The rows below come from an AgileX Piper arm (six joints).
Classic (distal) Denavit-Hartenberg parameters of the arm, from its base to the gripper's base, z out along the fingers. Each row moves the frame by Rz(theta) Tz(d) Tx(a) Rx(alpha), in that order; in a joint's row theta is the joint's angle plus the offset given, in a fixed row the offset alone. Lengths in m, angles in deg.
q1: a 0; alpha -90; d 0.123; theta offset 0
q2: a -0.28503; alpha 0; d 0; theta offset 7.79
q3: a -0.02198; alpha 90; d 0; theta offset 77.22
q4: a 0; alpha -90; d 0.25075; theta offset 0
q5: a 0; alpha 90; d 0; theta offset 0
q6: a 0; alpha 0; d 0.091; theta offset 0
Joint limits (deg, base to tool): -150..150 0..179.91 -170..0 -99.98..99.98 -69.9..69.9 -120..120
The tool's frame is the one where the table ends.
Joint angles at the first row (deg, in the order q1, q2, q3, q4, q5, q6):
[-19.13, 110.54, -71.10, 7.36, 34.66, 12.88]
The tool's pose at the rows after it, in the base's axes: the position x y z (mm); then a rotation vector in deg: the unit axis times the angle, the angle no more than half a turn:
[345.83 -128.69 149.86 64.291 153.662 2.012]
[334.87 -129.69 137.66 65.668 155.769 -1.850]
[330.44 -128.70 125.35 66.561 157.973 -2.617]
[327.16 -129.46 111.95 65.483 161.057 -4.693]
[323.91 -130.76 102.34 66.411 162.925 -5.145]
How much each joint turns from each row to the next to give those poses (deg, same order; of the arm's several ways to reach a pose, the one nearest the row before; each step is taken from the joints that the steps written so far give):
[-1.50, 0.08, 3.01, -5.96, 4.35, 10.91]
[-0.12, 0.29, 2.64, -4.03, -0.35, 3.07]
[0.00, 1.30, 1.12, -0.65, 0.00, 0.49]
[0.00, 1.84, 0.59, -1.88, 0.13, 0.00]
[-0.34, 1.36, 0.36, -0.26, 0.37, 0.00]

